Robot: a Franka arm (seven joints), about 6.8 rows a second.
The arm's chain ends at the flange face. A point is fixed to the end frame.
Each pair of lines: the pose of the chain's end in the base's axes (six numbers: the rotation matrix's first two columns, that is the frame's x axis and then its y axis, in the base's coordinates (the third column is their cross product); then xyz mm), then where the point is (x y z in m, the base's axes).
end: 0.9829 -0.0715 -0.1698 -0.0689 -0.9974 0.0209 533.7 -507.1 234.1
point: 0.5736 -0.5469 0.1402
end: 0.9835 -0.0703 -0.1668 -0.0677 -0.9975 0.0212 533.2 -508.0 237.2
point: 0.5734 -0.5478 0.1435
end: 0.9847 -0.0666 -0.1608 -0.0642 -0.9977 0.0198 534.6 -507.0 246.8
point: 0.5756 -0.5466 0.1533
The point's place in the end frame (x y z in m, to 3 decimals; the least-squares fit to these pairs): 0.058 0.035 0.086
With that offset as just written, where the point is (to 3 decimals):
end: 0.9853 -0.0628 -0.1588 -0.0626 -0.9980 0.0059 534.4 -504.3 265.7
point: 0.576 -0.543 0.172
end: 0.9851 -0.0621 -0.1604 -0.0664 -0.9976 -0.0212 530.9 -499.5 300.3
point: 0.572 -0.535 0.205
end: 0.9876 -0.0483 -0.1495 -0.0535 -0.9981 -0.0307 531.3 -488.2 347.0
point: 0.574 -0.523 0.252
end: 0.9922 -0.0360 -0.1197 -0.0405 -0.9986 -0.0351 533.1 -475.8 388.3
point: 0.579 -0.509 0.295
